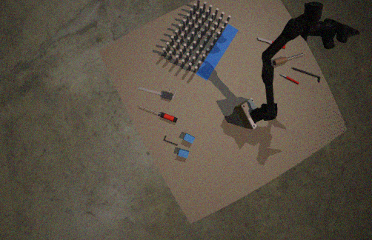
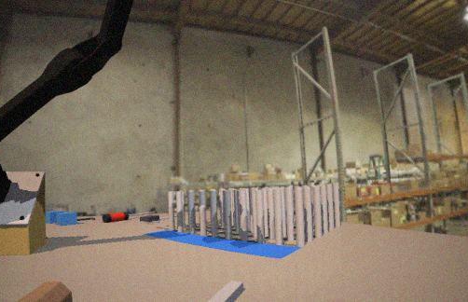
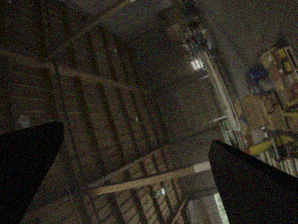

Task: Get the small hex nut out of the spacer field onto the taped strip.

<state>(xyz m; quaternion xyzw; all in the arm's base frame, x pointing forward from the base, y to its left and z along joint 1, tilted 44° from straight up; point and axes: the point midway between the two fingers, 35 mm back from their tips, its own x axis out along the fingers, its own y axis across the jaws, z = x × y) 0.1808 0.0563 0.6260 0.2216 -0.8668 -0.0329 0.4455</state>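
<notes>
Right now my gripper tip is 610 mm above the wooden-handled tool, 60 mm to the left of it and 30 mm short of it. From my gripper tip the other things lie so: blue taped strip 620 mm below, 370 mm to the left, 310 mm ahead.
</notes>
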